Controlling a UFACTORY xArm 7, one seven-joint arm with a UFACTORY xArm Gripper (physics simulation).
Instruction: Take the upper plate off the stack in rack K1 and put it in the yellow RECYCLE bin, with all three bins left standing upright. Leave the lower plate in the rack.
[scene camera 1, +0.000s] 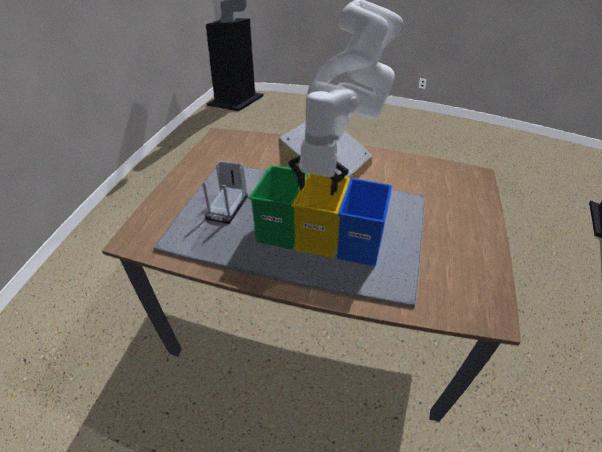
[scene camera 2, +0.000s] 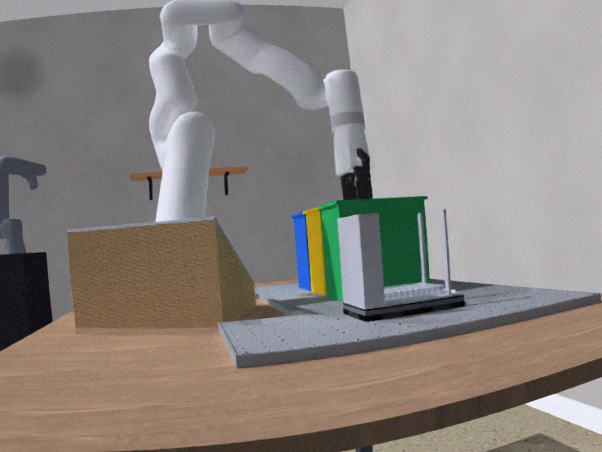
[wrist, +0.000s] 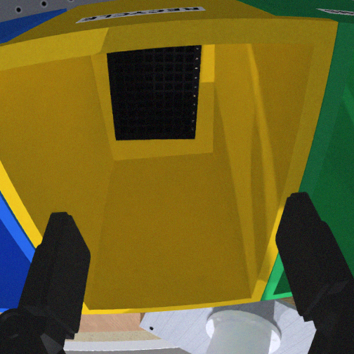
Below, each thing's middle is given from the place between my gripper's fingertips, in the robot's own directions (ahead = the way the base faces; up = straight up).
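Yellow recycle bin (scene camera 1: 316, 219): 10 cm below my hand, 1 cm to the left of it, 2 cm behind it. Black plate (wrist: 153, 91): 1 cm behind my hand, 1 cm to the left of it and 18 cm below it. The green bin (scene camera 2: 400, 245) is 1 cm ahead of my hand, 12 cm to the right of it and 10 cm below it; the blue bin (scene camera 1: 363, 211) is 10 cm below my hand, 4 cm behind it and 14 cm to the left of it.
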